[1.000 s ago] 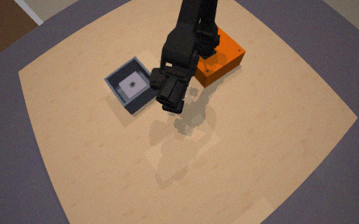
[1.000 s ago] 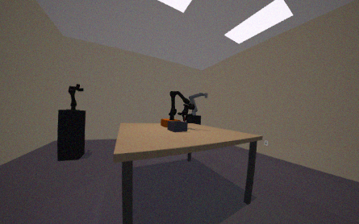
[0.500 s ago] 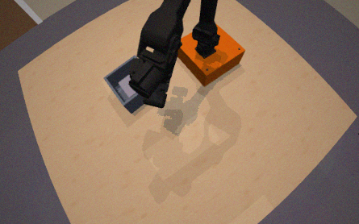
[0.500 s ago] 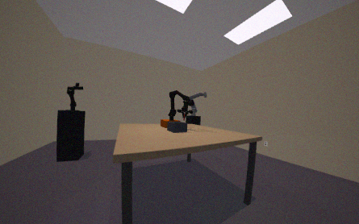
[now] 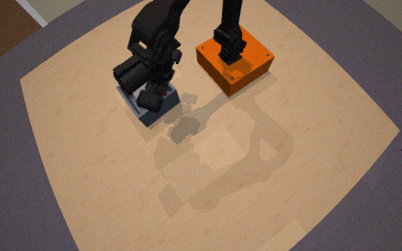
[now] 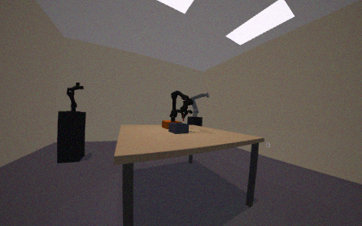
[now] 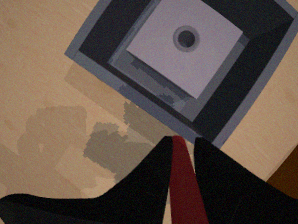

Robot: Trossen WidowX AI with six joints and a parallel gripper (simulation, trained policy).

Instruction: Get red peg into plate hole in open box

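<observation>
My gripper tip is now 10 mm past the red peg, 10 mm to the right of it and 10 mm below it. The rest, counted from my gripper tip: plate: 40 mm ahead, 70 mm to the right, 100 mm below; box: 40 mm ahead, 70 mm to the right, 120 mm below.
</observation>
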